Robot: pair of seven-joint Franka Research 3 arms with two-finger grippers.
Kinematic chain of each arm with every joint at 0, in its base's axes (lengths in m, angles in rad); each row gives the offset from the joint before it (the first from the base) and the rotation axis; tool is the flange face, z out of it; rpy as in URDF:
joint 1: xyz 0 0 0.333 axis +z
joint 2: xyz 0 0 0 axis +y
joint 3: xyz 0 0 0.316 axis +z
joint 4: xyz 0.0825 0 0 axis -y
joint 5: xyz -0.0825 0 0.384 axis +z
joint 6: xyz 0 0 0 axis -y
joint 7: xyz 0.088 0 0 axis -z
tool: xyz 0 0 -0.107 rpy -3.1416 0 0
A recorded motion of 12 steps. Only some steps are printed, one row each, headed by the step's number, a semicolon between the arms.
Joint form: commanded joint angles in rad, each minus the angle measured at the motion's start. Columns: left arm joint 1, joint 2, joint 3, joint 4, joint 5, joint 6, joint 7; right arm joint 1, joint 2, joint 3, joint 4, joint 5, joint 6, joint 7.
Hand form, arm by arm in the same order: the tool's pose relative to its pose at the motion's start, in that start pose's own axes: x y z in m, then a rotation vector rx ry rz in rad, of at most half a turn. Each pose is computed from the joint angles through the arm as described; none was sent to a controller.
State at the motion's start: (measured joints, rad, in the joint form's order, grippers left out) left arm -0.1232 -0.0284 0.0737 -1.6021 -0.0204 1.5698 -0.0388; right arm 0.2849 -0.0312 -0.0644 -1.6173 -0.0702 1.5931 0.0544
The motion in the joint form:
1: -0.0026 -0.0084 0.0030 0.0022 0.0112 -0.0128 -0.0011; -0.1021 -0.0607 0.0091 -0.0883 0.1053 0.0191 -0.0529
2: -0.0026 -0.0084 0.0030 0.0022 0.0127 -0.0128 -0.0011; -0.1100 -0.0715 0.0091 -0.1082 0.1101 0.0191 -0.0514
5: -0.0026 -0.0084 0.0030 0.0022 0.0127 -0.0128 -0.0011; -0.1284 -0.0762 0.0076 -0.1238 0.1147 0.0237 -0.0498
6: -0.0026 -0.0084 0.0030 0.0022 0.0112 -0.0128 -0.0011; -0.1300 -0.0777 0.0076 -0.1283 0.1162 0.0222 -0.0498
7: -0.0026 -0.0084 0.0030 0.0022 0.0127 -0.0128 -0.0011; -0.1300 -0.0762 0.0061 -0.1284 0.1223 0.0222 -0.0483
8: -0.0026 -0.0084 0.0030 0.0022 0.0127 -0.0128 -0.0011; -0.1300 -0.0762 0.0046 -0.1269 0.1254 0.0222 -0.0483
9: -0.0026 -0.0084 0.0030 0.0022 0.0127 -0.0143 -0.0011; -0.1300 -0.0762 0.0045 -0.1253 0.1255 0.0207 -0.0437
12: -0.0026 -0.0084 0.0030 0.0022 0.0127 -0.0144 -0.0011; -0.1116 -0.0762 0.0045 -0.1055 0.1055 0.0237 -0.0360
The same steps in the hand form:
1: -0.0037 -0.0017 -0.0045 0.0105 -0.0018 -0.0014; -0.0184 0.0392 0.0103 0.1076 -0.0129 0.0429
2: -0.0037 -0.0018 -0.0045 0.0120 -0.0018 -0.0014; -0.0225 0.0426 0.0142 0.1132 -0.0221 0.0523
5: -0.0037 -0.0018 -0.0045 0.0120 -0.0018 -0.0014; -0.0246 0.0522 0.0194 0.1183 -0.0286 0.0741
6: -0.0037 -0.0017 -0.0045 0.0105 -0.0018 -0.0014; -0.0255 0.0527 0.0209 0.1201 -0.0331 0.0757
7: -0.0037 -0.0018 -0.0045 0.0120 -0.0018 -0.0014; -0.0251 0.0529 0.0217 0.1262 -0.0346 0.0790
8: -0.0037 -0.0018 -0.0045 0.0120 -0.0018 -0.0014; -0.0250 0.0534 0.0210 0.1295 -0.0330 0.0807
9: -0.0039 -0.0018 -0.0043 0.0121 -0.0033 -0.0014; -0.0251 0.0535 0.0204 0.1295 -0.0332 0.0853
12: -0.0039 -0.0018 -0.0043 0.0121 -0.0034 -0.0014; -0.0233 0.0468 0.0104 0.1090 -0.0111 0.0740

